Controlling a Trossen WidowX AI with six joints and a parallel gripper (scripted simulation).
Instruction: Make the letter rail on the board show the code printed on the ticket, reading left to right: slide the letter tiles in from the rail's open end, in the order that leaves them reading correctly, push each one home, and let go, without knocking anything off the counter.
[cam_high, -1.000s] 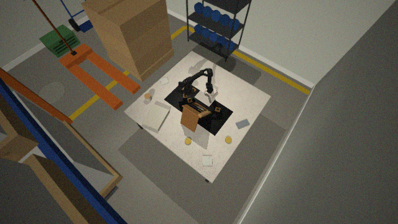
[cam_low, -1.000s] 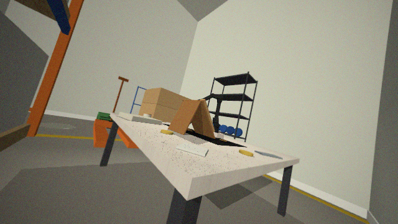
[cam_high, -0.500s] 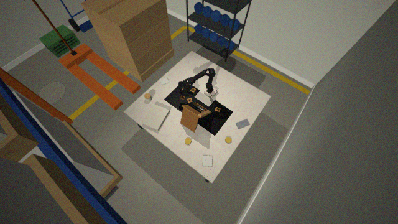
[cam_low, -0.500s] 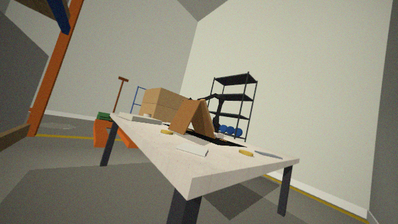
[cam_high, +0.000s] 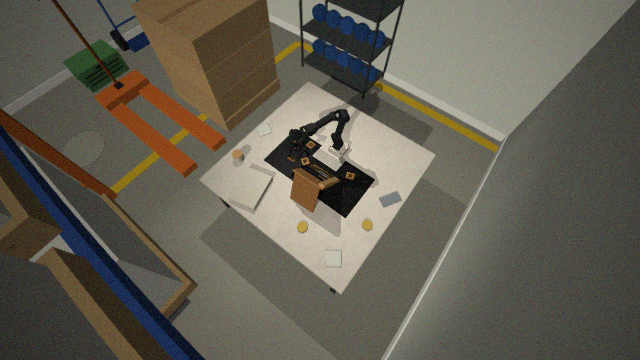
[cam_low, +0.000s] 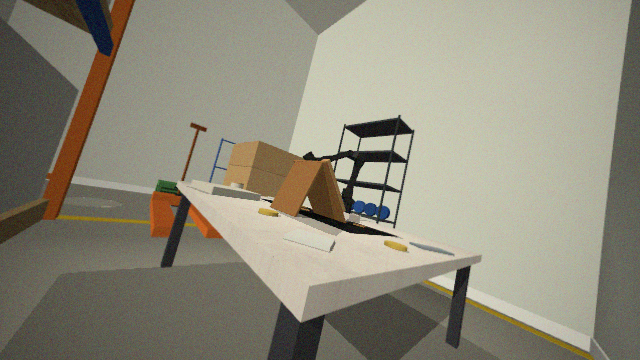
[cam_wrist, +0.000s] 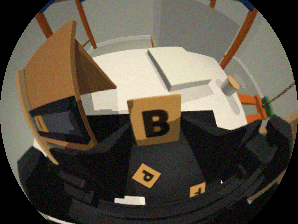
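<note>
The white ticket lies 50 mm behind my gripper tip, 220 mm to the left of it and 70 mm below it. Also, from my gripper tip: black mat: 140 mm behind, 160 mm to the left, 150 mm below; then grey card: 180 mm behind, 720 mm to the left, 150 mm below.
</note>
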